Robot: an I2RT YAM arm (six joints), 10 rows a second.
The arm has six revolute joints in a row. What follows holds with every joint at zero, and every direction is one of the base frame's.
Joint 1 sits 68 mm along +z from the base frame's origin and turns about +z.
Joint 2 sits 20 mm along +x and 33.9 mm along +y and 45.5 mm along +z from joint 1 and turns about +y.
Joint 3 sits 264 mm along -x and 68.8 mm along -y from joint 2 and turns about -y.
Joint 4 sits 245 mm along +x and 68.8 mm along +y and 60 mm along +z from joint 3 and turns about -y.
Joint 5 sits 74 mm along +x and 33.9 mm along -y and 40.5 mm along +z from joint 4 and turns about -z.
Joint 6 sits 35.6 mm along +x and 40.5 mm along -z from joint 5 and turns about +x.
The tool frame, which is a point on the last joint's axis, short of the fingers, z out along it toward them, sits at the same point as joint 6; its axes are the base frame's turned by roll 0, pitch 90 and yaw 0 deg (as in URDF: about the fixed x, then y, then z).
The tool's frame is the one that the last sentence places.
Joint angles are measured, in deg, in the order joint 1, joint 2, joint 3, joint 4, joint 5, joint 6. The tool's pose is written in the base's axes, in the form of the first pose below.
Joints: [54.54 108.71 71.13 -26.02 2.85 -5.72]
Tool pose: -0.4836 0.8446 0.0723 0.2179 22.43 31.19 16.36
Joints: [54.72 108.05 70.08 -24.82 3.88 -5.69]
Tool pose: -0.4818 0.8435 0.0676 0.2276 22.26 31.04 16.37
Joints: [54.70 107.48 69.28 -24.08 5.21 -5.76]
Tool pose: -0.4789 0.8435 0.0590 0.2361 22.21 30.81 16.41
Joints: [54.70 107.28 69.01 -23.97 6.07 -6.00]
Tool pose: -0.4789 0.8430 0.0519 0.2394 22.20 30.70 16.41
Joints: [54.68 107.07 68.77 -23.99 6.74 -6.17]
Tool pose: -0.4787 0.8429 0.0462 0.2414 22.18 30.58 16.43
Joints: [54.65 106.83 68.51 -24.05 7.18 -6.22]
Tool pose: -0.4780 0.8432 0.0423 0.2423 22.15 30.46 16.45
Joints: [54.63 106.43 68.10 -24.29 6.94 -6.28]
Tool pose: -0.4792 0.8433 0.0431 0.2396 22.02 30.28 16.47
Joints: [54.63 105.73 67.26 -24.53 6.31 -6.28]
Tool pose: -0.4810 0.8435 0.0466 0.2346 21.76 29.98 16.47
